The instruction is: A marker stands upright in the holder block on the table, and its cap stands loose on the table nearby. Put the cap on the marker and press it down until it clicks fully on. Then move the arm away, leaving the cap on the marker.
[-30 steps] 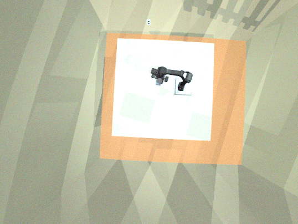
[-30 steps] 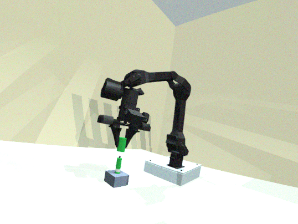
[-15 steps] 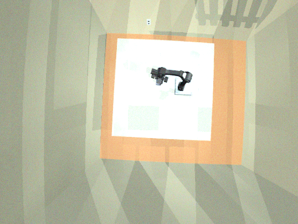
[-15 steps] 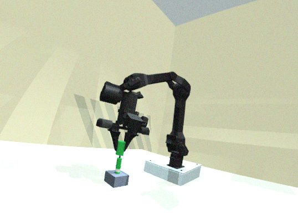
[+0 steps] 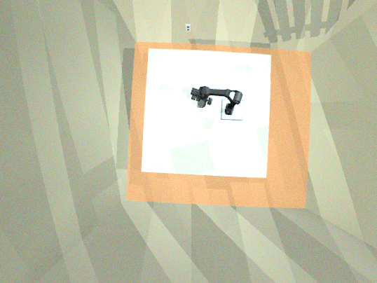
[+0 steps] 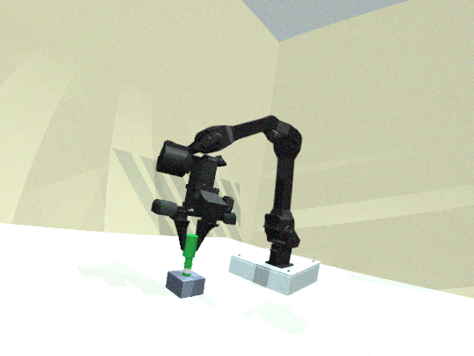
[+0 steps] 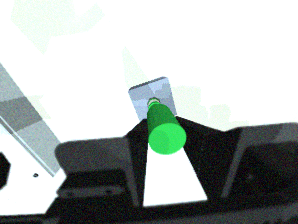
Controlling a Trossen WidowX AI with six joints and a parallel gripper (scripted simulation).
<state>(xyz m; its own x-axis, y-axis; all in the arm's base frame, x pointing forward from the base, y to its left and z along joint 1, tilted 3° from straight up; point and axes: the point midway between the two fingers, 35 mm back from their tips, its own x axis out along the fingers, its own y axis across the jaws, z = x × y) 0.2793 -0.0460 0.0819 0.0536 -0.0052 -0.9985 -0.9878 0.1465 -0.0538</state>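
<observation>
Now: the grey holder block 8 cm below my gripper tip. Round my gripper tip: green cap: 1 cm above.
</observation>
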